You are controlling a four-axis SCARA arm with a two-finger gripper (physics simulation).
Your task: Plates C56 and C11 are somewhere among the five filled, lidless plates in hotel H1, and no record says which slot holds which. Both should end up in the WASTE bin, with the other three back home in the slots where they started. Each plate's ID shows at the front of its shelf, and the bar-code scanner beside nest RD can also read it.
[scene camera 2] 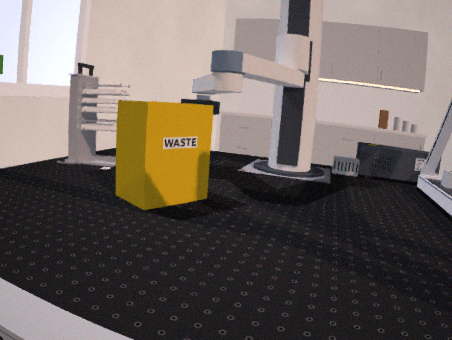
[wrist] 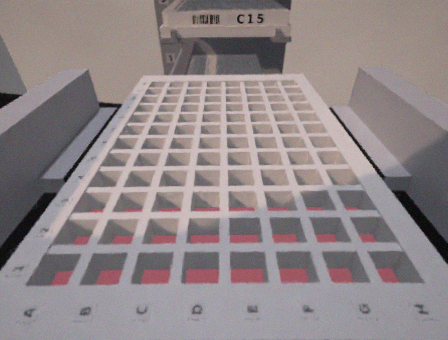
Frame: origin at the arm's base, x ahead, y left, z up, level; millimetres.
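Seen in the pictures: gripper, fingertip midpoint: [wrist: 223, 94]; arm's base, origin of the base link: [scene camera 2: 288, 173].
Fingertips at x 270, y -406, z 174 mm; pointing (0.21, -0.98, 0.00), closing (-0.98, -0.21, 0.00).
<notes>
Pixels of each thing's middle, then the offset from my fingertips to it. "spot": a spot on its surface instead.
- Hotel H1, body centre: [wrist: 213, 21] [scene camera 2: 94, 112] dy -184, dx +51, dz -3 mm
- Plate C15, body centre: [wrist: 224, 11] [scene camera 2: 104, 109] dy -154, dx +33, dz +10 mm
- yellow WASTE bin, body centre: [scene camera 2: 162, 150] dy +206, dx +279, dz -61 mm
- small slotted grey rack, surface spot: [scene camera 2: 346, 166] spot: dy +610, dx -315, dz -130 mm
- dark box, surface spot: [scene camera 2: 387, 161] spot: dy +756, dx -304, dz -91 mm
My gripper [wrist: 223, 94] is shut on a white, lidless plate [wrist: 225, 172] with red liquid showing in its near wells. Its ID does not show. The fingers stand along both long sides of the plate, which is level and out in front of the hotel. Hotel H1 [scene camera 2: 82, 117] stands at the left in the scene view, with several shelf levels partly hidden by the bin. Plate C15 [wrist: 227, 20] sits in the hotel, ahead of the held plate. The yellow WASTE bin [scene camera 2: 165, 170] hides my fingers and the held plate in the scene view.
The arm's column [scene camera 2: 292, 125] stands behind and right of the bin. A small slotted grey rack [scene camera 2: 346, 166] and a dark box [scene camera 2: 387, 161] stand to its right. Part of a white-framed device [scene camera 2: 434, 192] shows at the right edge.
</notes>
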